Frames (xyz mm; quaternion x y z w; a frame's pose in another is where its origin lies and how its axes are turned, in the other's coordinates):
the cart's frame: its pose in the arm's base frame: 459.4 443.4 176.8 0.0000 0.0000 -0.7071 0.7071
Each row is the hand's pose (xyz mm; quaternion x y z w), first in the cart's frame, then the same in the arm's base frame.
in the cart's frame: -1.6 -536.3 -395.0 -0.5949 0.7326 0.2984 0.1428
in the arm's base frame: -76.9 445.0 -218.2 0.0974 0.9387 0.1100 0.3120
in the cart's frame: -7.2 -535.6 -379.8 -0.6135 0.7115 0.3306 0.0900
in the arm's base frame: -76.2 450.6 -203.0 0.0693 0.9369 0.1701 0.2974
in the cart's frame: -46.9 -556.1 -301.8 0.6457 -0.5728 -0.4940 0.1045
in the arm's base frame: -96.7 490.3 -125.0 -0.0515 0.8616 0.4232 0.2754
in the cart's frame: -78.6 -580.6 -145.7 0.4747 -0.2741 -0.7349 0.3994
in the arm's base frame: -121.2 522.0 31.1 -0.1418 0.5295 0.8020 0.2372
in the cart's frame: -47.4 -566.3 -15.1 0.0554 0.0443 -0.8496 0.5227
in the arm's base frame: -106.9 490.8 161.7 -0.0705 0.0078 0.9703 0.2311
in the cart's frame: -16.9 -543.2 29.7 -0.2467 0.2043 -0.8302 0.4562
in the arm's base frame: -83.8 460.3 206.5 0.0300 -0.3189 0.9096 0.2645
